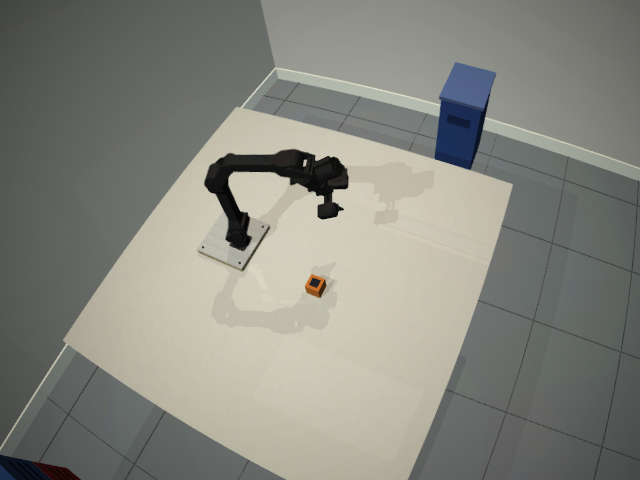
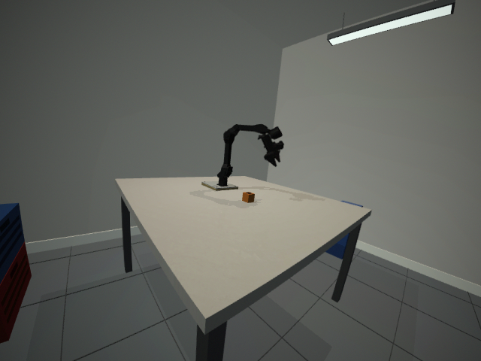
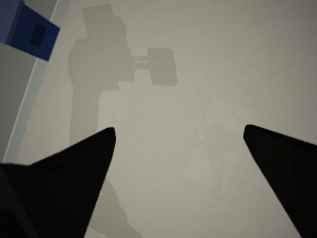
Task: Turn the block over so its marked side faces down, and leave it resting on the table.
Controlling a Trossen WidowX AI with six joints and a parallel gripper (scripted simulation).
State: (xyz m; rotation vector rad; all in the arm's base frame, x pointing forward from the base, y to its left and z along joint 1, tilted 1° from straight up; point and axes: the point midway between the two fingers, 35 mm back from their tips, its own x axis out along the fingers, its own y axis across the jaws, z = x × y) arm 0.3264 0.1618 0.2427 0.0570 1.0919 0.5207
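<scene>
Now: the orange block 1 cm behind my gripper tip, 24 cm to the right of it and 19 cm below it.
</scene>
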